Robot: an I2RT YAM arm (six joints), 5 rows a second.
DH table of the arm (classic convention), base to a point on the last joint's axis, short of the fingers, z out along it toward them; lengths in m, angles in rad. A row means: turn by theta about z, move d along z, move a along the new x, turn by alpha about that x. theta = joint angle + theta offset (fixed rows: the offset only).
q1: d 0.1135  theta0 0  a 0.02  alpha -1.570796
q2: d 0  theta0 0  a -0.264  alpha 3.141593
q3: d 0  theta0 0.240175  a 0.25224  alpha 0
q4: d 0  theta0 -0.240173  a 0.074  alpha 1.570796
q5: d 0  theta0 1.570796  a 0  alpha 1.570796
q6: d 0.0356  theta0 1.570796  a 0  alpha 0
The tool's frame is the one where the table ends.
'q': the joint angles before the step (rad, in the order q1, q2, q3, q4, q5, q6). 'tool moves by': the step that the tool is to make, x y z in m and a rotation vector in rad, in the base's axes. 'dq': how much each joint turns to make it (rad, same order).
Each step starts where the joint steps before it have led.
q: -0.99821, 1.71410, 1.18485, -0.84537, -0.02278, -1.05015
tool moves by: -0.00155, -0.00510, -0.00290, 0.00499, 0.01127, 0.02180
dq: -0.01252, 0.01998, 0.01226, -0.00333, 0.00021, -0.03500
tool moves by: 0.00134, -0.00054, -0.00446, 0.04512, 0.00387, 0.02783
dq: -0.00012, 0.02475, 0.01391, -0.03030, -0.02499, -0.02420
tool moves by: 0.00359, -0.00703, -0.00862, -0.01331, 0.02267, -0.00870
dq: 0.00085, 0.03898, 0.01200, 0.02640, 0.02737, 0.00569
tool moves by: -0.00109, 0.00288, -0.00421, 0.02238, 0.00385, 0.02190
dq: 0.00062, 0.00256, -0.01324, -0.00571, -0.01139, -0.01996
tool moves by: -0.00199, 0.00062, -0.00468, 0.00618, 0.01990, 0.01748
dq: -0.00291, 0.00669, -0.01049, 0.00081, 0.01118, -0.02181
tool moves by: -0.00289, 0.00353, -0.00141, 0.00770, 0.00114, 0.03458
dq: -0.00254, -0.01117, -0.01969, 0.00050, -0.00685, -0.03663
